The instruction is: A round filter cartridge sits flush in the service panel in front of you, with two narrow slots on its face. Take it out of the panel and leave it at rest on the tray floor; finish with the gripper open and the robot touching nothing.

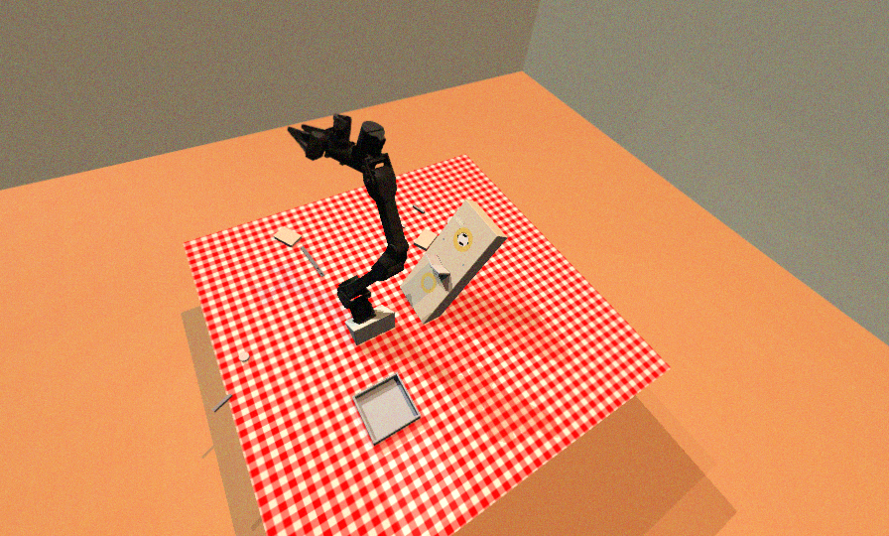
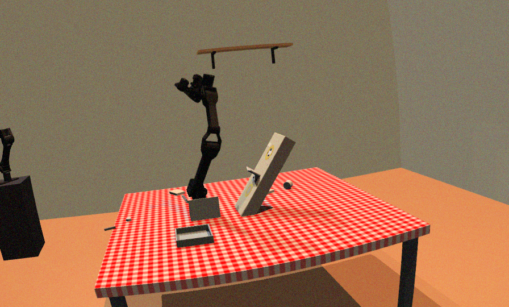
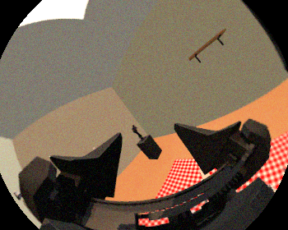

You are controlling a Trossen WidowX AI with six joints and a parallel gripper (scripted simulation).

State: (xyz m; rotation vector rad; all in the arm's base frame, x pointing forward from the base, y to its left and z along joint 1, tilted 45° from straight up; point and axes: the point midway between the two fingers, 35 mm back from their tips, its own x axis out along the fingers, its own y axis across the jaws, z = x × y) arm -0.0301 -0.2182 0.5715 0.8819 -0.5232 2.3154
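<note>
Now: gripper tip 37 cm short of the round filter cartridge, 37 cm above it and 31 cm to the left of it. Also, from my gripper tip: grey tray 61 cm below, 55 cm to the right, 10 cm behind; then service panel 44 cm below, 32 cm ahead, 31 cm to the right.
</note>
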